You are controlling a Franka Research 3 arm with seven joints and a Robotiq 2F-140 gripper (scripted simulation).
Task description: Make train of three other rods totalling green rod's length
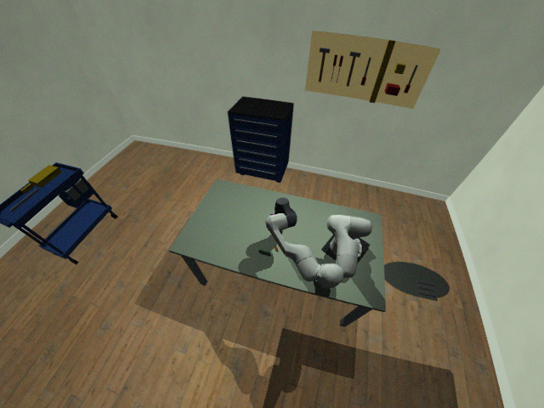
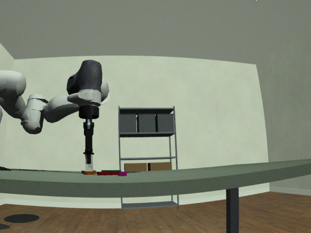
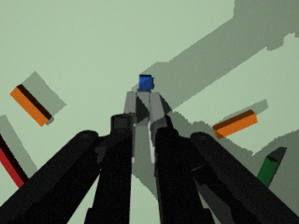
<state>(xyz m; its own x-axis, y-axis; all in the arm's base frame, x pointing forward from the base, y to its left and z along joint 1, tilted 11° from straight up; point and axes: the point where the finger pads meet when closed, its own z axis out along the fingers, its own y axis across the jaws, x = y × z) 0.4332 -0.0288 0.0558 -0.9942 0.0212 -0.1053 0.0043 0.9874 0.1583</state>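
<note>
The grey rod lies 30 mm below my hand. From my hand the other things lie so: green rod 130 mm to the left, 90 mm ahead, 30 mm below; then red rod 140 mm to the right, 60 mm ahead, 30 mm below; then blue rod 30 mm below, 20 mm behind.
</note>
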